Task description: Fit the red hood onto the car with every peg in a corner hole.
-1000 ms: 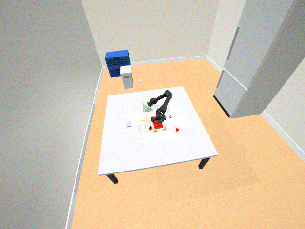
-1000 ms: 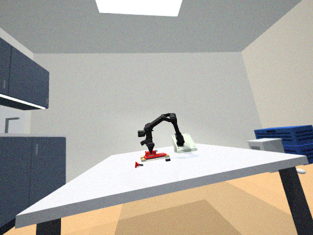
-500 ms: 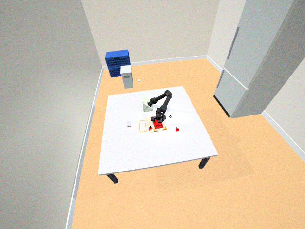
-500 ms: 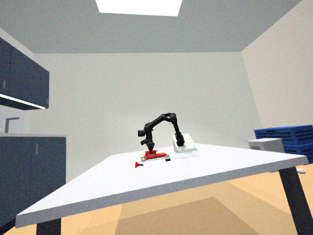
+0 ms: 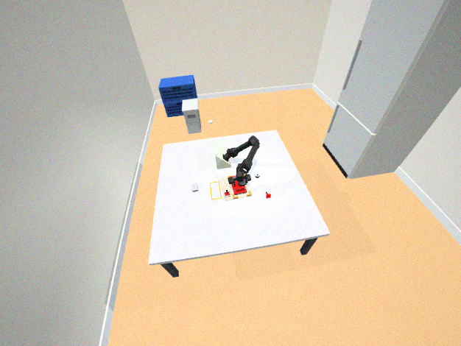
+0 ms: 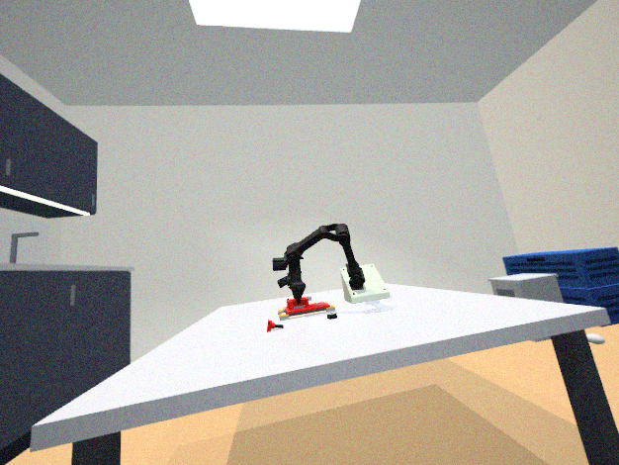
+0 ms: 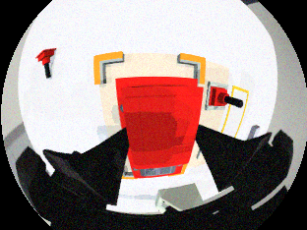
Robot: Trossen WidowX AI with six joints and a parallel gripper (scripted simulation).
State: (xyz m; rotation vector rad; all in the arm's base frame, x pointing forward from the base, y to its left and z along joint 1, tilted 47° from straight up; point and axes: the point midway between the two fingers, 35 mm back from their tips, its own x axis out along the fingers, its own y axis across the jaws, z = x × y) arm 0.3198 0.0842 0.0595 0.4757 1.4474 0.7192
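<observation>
The red hood lies right at my gripper tip. Round my gripper tip: jig 4 cm below, 2 cm to the right, 2 cm behind; then black wheel 18 cm to the left, 13 cm behind, 4 cm below.
</observation>
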